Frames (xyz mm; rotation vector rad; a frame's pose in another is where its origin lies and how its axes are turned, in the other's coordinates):
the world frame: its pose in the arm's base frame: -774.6 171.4 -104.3 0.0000 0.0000 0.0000
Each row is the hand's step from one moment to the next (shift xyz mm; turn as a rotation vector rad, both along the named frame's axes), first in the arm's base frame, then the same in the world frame.
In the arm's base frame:
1: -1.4 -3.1 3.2 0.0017 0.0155 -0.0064
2: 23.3 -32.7 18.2 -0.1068 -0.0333 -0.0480
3: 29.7 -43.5 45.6 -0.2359 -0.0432 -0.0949
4: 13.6 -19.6 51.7 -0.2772 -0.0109 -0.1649
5: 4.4 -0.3 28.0 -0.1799 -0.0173 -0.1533
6: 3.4 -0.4 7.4 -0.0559 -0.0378 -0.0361
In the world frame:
1: -1.4 -3.1 3.2 0.0017 0.0155 -0.0064
2: 23.3 -32.7 18.2 -0.1068 -0.0333 -0.0480
3: 29.7 -43.5 45.6 -0.2359 -0.0432 -0.0949
4: 13.6 -19.6 51.7 -0.2772 -0.0109 -0.1649
5: 4.4 -0.3 28.0 -0.1799 -0.0173 -0.1533
6: 3.4 -0.4 7.4 -0.0559 -0.0378 -0.0361

